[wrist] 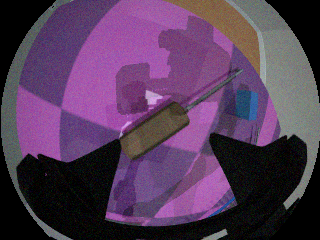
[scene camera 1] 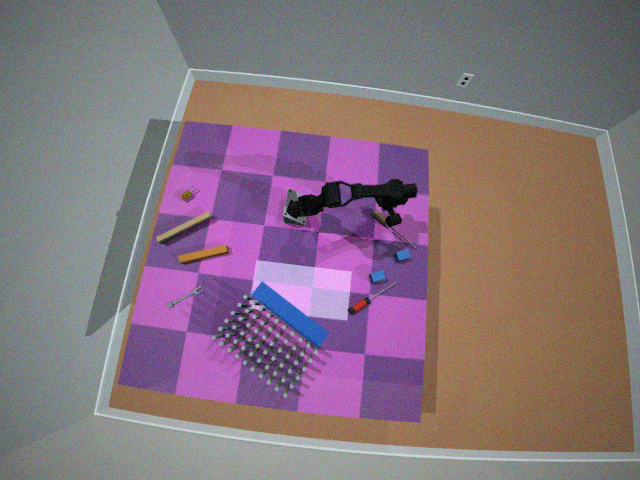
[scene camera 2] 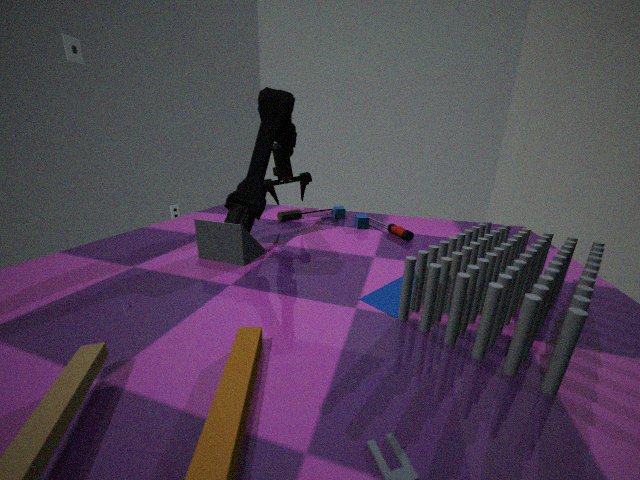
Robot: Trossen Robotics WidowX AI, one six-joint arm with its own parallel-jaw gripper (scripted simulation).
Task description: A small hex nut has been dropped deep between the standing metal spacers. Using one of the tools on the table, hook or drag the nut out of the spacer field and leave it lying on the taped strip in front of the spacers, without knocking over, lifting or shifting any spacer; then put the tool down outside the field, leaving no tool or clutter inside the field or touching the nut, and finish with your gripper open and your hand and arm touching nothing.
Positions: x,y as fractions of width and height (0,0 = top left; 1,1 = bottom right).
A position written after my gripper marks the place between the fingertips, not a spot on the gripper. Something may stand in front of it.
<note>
My gripper (scene camera 2: 0.45,0.42) is open, holding nothing. Further things: a hook tool (wrist: 0.47,0.56) and a blue taped strip (scene camera 1: 0.47,0.67).
My gripper is seen too in the wrist view (wrist: 0.52,0.59). The blue taped strip shows as well in scene camera 2 (scene camera 2: 0.61,0.62).
</note>
